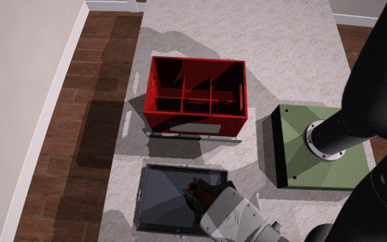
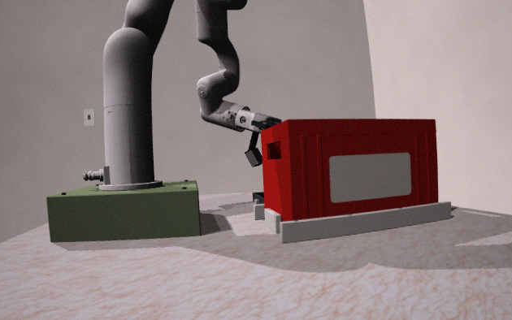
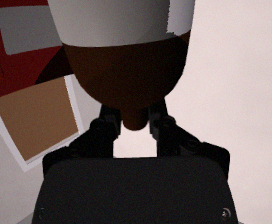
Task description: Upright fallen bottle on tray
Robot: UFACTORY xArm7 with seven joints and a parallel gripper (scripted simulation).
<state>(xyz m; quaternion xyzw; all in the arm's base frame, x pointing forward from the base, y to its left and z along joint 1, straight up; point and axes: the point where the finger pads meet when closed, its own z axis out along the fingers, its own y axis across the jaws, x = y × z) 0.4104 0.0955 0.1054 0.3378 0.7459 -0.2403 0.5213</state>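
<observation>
Now: hand 50 mm above the brown bottle, 10 mm to the right of it and 10 mm past it. From my hand the other things lie so: red crate: 280 mm to the right, 100 mm below, 40 mm behind; then dark grey tray: 170 mm below, 30 mm ahead, 10 mm to the left.
</observation>
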